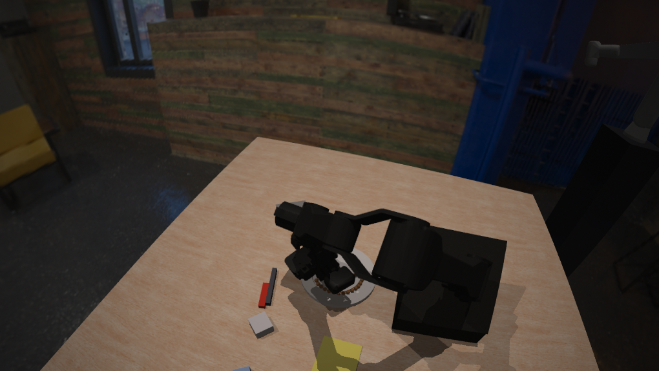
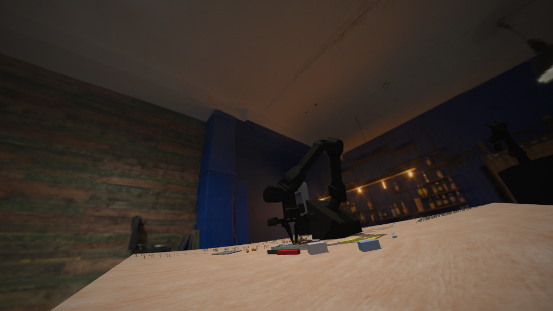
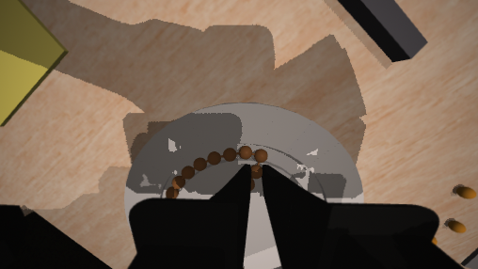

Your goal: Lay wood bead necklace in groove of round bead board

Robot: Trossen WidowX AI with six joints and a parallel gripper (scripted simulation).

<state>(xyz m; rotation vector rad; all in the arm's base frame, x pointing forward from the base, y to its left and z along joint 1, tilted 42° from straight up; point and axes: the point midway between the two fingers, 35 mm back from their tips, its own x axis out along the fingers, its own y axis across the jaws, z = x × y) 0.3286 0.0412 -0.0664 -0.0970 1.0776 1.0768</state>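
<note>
My gripper tip is now 4 cm past the round white bead board, 3 cm to the left of it and 1 cm above it. From my gripper tip the other things lie so: grey block 10 cm ahead, 17 cm to the left; dark bar 12 cm ahead, 7 cm to the left, 1 cm below; yellow sheet 9 cm behind, 21 cm to the left, 1 cm below.
</note>
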